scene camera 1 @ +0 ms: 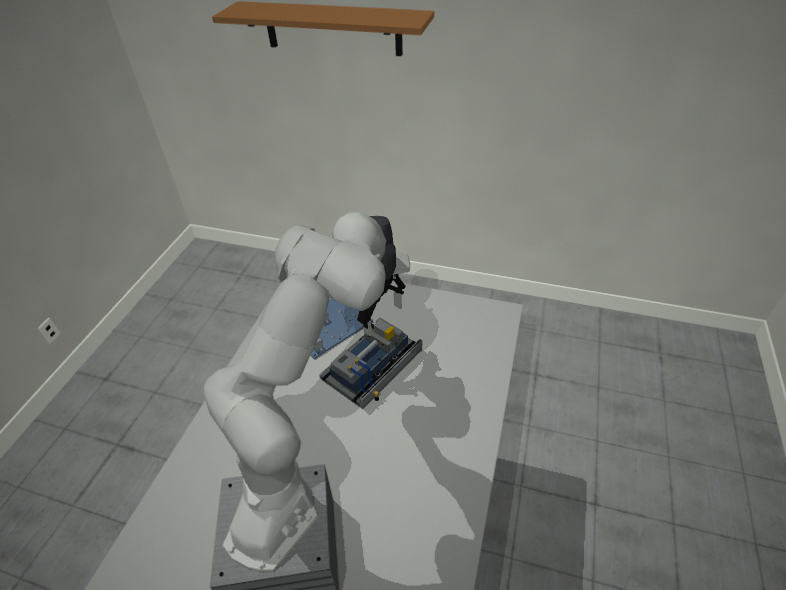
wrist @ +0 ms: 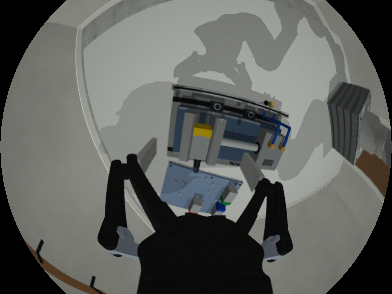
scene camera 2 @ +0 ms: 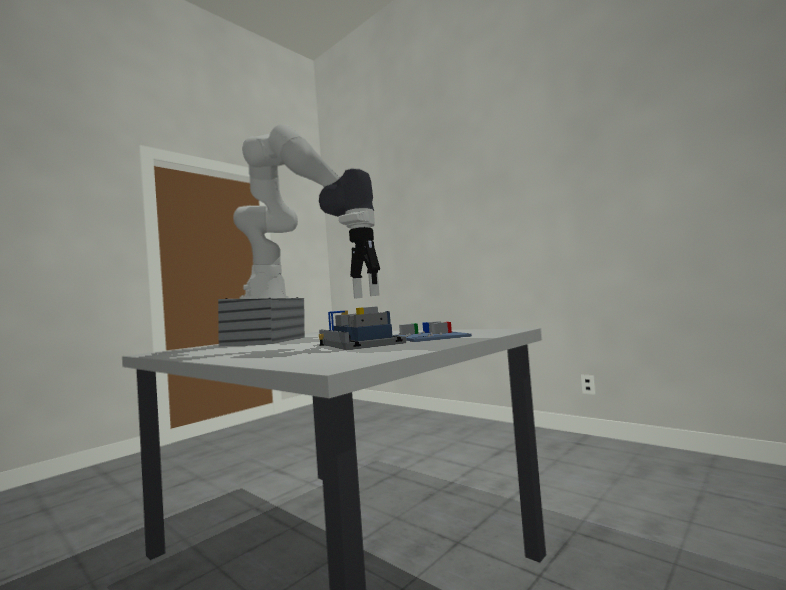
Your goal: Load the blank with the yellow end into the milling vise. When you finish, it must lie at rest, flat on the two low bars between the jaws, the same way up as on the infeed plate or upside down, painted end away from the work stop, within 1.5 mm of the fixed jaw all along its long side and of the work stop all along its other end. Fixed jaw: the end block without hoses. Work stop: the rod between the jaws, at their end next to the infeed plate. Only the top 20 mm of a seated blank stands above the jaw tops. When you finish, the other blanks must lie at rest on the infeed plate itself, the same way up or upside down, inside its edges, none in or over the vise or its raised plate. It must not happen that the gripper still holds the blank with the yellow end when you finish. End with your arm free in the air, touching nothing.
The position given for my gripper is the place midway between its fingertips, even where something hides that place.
Note:
I see my gripper (scene camera 2: 366, 297), a milling vise (wrist: 235, 129) and an infeed plate (scene camera 1: 337, 325).
My gripper also shows in scene camera 1 (scene camera 1: 383, 319) and in the wrist view (wrist: 200, 153). The infeed plate is seen too in the wrist view (wrist: 196, 184).

